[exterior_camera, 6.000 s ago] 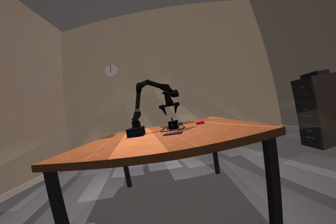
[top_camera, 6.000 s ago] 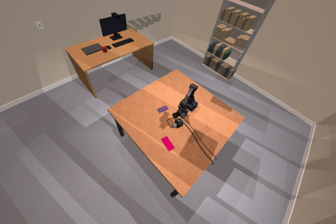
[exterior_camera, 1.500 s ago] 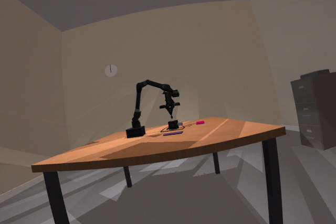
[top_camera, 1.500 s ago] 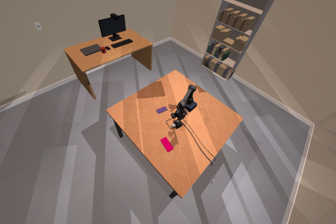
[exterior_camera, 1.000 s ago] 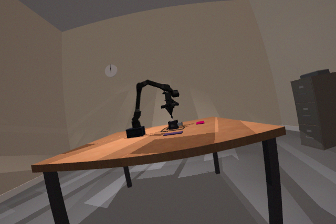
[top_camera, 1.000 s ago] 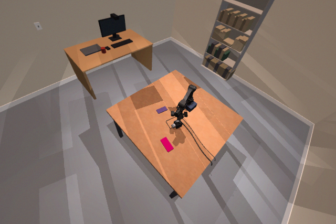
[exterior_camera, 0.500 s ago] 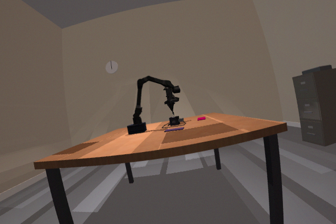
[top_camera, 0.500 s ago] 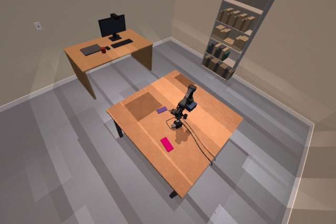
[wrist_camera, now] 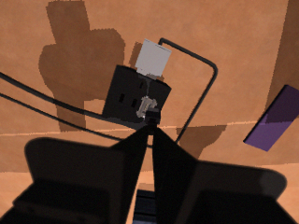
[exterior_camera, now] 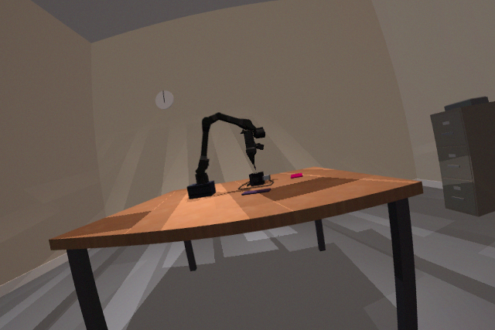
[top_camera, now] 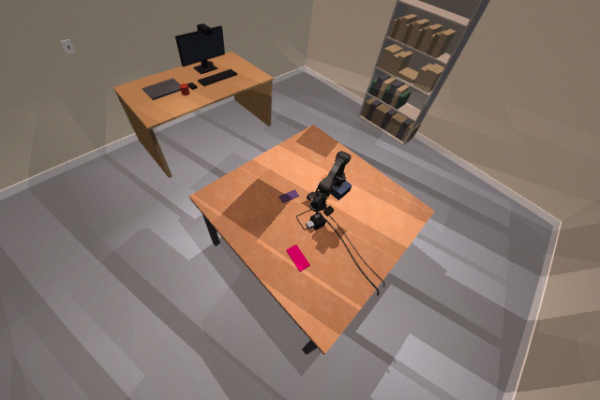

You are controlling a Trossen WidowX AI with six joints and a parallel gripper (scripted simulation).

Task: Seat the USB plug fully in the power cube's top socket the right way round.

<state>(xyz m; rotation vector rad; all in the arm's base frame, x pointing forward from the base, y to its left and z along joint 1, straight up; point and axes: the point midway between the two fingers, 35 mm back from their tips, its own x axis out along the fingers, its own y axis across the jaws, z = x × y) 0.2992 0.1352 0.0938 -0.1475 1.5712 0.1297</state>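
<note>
The usb plug is 2 cm below my gripper tip. From my gripper tip the other things lie so: purple flat block (26 cm to the right, 13 cm below, 4 cm ahead); then magenta flat block (25 cm ahead, 16 cm to the left, 13 cm below).
</note>
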